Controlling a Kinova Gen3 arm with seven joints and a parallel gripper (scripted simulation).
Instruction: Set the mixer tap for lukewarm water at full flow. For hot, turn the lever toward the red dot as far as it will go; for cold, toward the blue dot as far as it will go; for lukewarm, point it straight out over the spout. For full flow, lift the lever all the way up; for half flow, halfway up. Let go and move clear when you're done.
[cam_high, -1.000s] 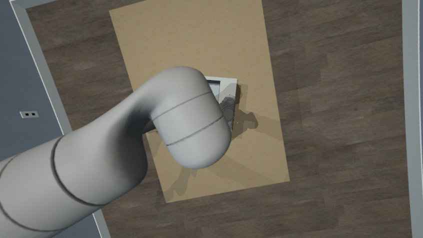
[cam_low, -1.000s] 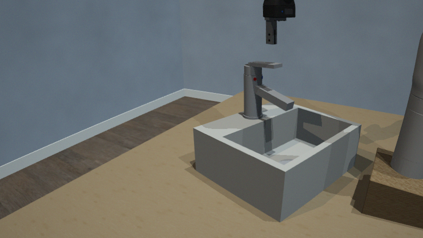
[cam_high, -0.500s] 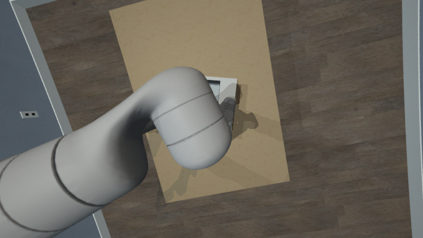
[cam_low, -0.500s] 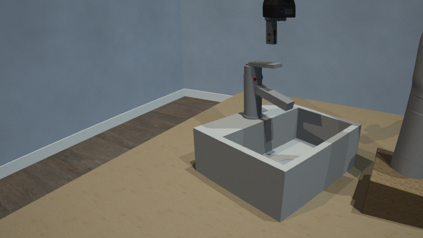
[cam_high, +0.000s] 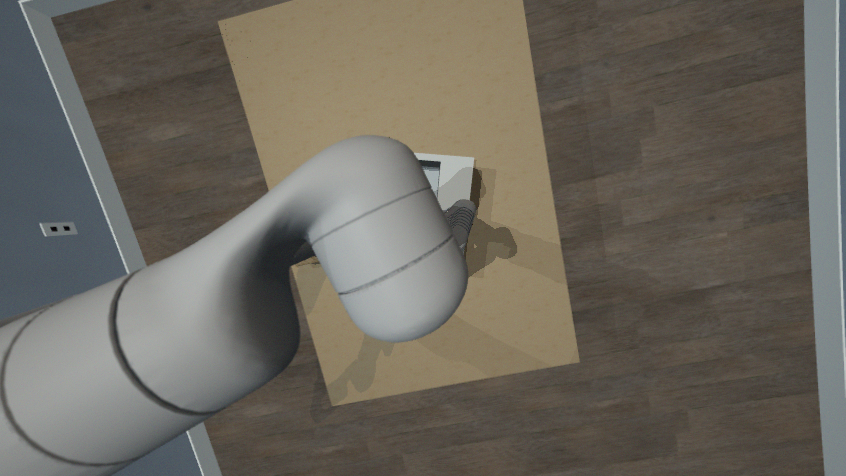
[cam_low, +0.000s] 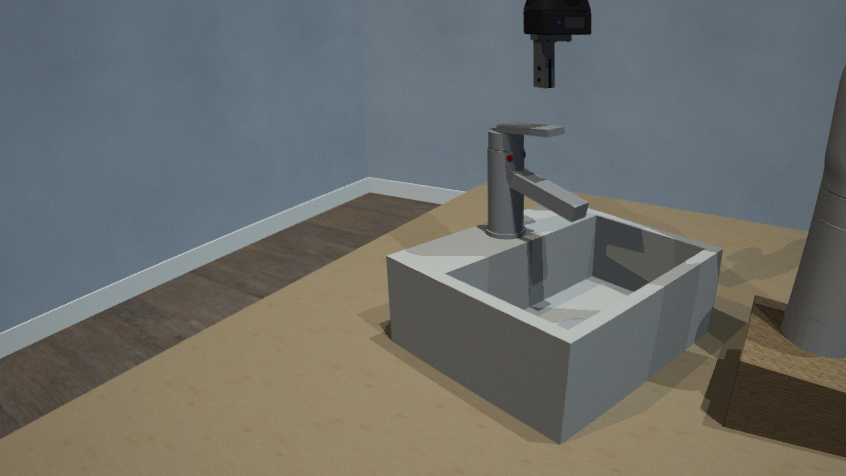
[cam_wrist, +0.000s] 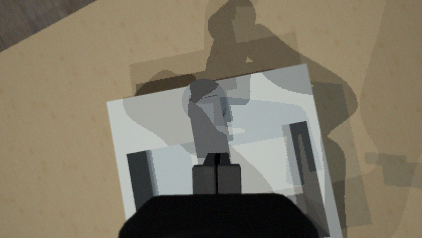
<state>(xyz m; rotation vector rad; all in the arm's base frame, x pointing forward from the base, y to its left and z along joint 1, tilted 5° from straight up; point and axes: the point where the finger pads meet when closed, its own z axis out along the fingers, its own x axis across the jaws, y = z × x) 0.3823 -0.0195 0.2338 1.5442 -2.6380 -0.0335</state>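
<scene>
The flat lever is 7 cm below my hand and 2 cm ahead of it. From my hand the other things lie so: grey square sink 30 cm below, 5 cm behind, 2 cm to the left; grey mixer tap 12 cm below, 4 cm ahead, 1 cm to the right.
</scene>
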